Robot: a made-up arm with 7 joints. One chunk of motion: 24 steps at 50 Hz.
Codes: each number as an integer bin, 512 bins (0 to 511) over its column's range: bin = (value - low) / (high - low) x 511, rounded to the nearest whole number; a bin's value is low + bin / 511 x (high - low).
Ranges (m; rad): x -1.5..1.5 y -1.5..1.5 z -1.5..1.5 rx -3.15..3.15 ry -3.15..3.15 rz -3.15..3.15
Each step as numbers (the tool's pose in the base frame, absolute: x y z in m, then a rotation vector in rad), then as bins.
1 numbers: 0.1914 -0.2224 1.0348 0.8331 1.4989 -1.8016
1 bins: 288 218 432 323 377 109
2 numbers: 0.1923 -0.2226 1.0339 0.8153 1.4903 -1.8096
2 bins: 288 218 432 322 376 109
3 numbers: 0.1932 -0.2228 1.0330 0.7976 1.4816 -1.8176
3 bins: 288 218 431 320 376 108
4 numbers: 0.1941 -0.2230 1.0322 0.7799 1.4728 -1.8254
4 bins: 289 218 431 319 375 107
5 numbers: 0.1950 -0.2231 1.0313 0.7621 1.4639 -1.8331
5 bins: 289 217 431 317 374 107
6 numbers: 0.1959 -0.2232 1.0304 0.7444 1.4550 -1.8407
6 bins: 289 217 431 316 374 106
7 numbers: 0.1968 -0.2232 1.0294 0.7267 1.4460 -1.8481
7 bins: 289 217 431 314 373 106
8 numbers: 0.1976 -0.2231 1.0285 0.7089 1.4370 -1.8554
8 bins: 289 217 431 313 372 105
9 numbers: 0.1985 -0.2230 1.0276 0.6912 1.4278 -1.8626
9 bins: 289 218 431 312 371 104
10 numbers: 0.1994 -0.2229 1.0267 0.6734 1.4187 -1.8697
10 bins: 289 218 430 310 371 104
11 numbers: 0.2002 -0.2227 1.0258 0.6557 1.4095 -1.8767
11 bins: 290 218 430 309 370 103
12 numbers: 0.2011 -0.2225 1.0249 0.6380 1.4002 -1.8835
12 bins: 290 218 430 307 369 103
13 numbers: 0.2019 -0.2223 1.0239 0.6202 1.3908 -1.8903
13 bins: 290 218 430 306 368 102
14 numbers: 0.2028 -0.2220 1.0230 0.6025 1.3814 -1.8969
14 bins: 290 218 430 304 368 102
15 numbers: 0.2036 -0.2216 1.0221 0.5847 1.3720 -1.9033
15 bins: 290 218 430 303 367 101
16 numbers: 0.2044 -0.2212 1.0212 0.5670 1.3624 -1.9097
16 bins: 290 218 429 301 366 101
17 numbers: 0.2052 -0.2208 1.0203 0.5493 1.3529 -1.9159
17 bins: 290 218 429 300 365 100
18 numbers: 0.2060 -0.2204 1.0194 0.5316 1.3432 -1.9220
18 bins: 291 218 429 299 364 100
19 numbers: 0.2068 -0.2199 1.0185 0.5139 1.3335 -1.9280
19 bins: 291 218 429 297 364 99
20 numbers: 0.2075 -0.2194 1.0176 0.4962 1.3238 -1.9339
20 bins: 291 218 429 296 363 99
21 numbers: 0.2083 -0.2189 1.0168 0.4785 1.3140 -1.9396
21 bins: 291 218 429 294 362 98
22 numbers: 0.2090 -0.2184 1.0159 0.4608 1.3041 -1.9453
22 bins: 291 218 429 293 361 98
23 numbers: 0.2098 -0.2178 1.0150 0.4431 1.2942 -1.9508
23 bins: 291 218 428 291 360 97
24 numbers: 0.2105 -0.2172 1.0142 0.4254 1.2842 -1.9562
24 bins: 291 219 428 290 360 97
